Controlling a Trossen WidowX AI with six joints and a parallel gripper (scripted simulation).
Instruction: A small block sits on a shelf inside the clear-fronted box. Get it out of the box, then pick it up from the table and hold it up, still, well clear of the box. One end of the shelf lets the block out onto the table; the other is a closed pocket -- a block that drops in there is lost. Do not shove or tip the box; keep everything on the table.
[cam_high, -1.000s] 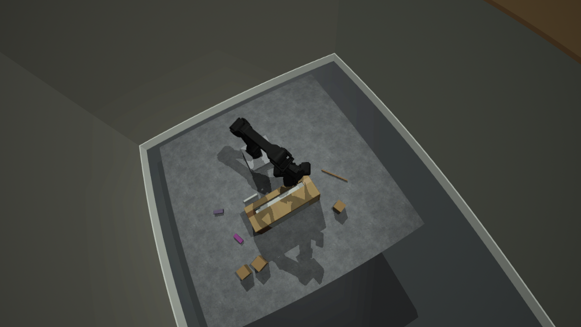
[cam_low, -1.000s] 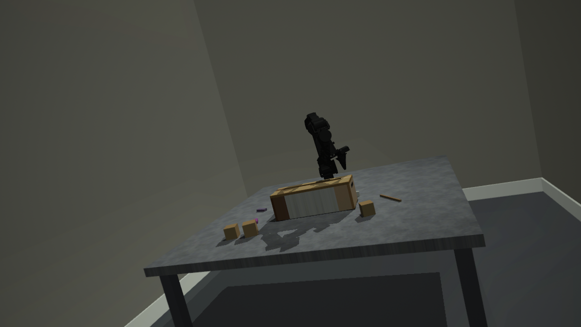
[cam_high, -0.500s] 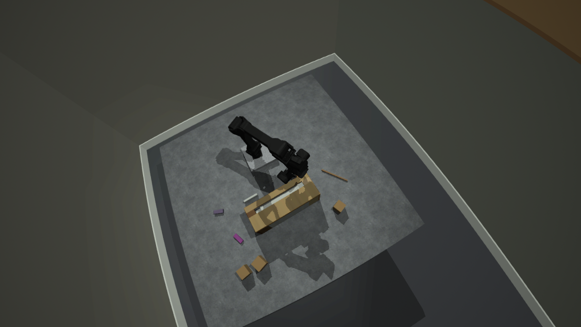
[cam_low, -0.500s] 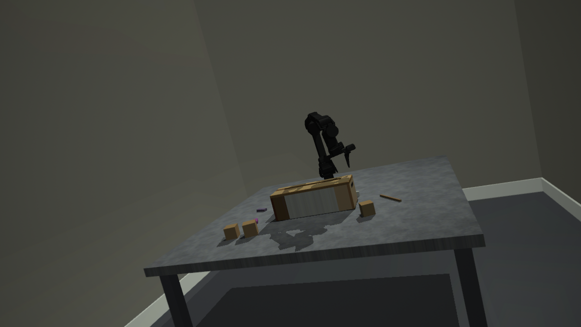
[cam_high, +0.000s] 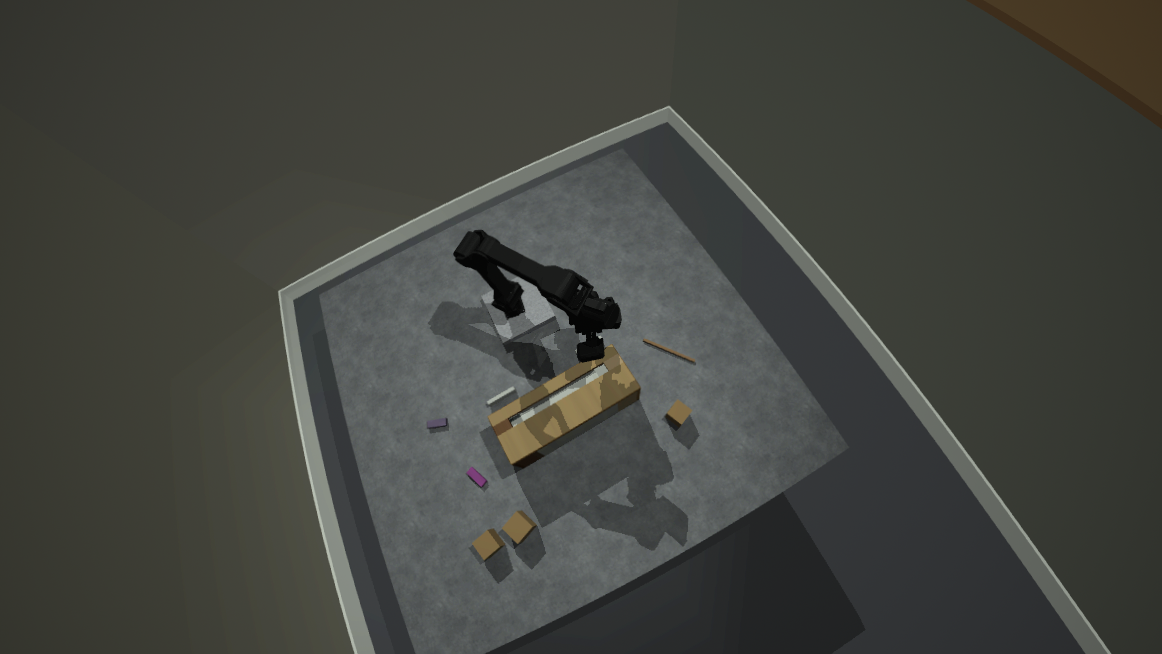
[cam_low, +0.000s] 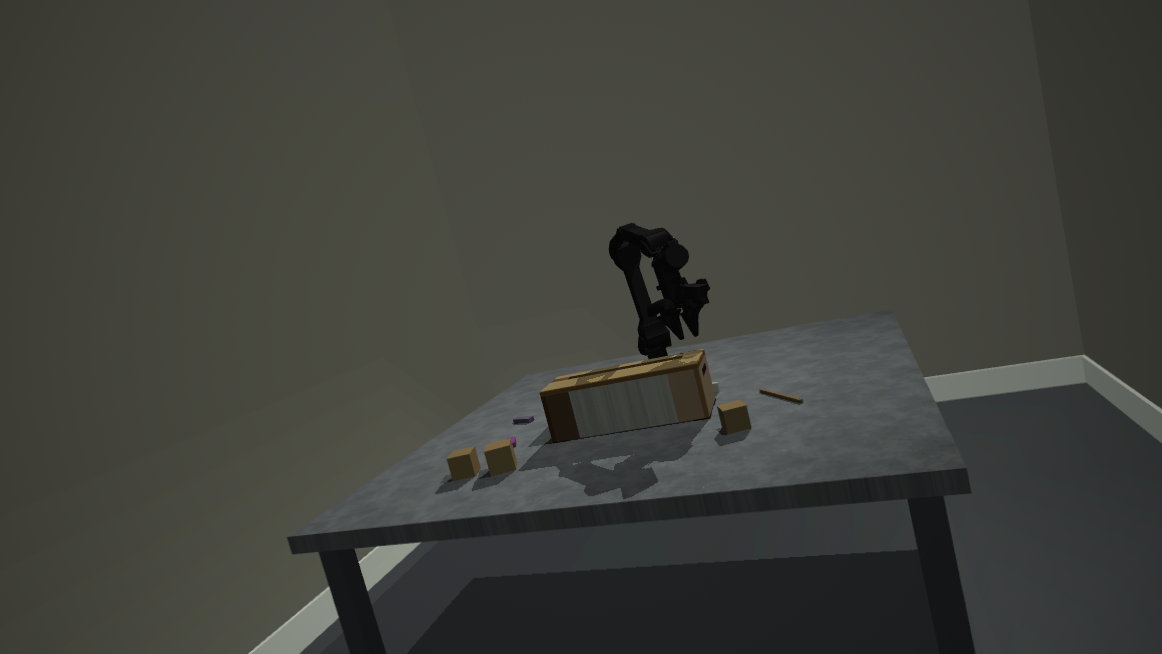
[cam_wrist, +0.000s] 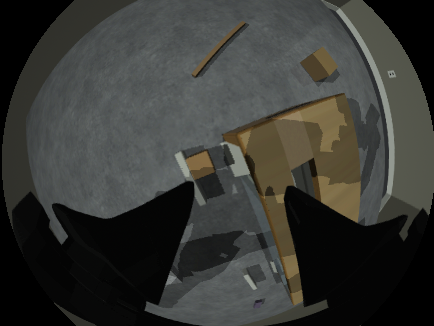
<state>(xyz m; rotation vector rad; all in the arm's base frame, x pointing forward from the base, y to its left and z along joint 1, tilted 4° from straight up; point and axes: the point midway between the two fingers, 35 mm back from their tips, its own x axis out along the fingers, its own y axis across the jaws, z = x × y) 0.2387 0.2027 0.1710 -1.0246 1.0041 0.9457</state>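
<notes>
The orange-brown block is 140 mm below my gripper tip and 30 mm behind it. Also, from my gripper tip: thin stick: 200 mm to the left, 160 mm below, 50 mm ahead; long wooden box: 150 mm to the right, 100 mm below, 80 mm ahead.
</notes>
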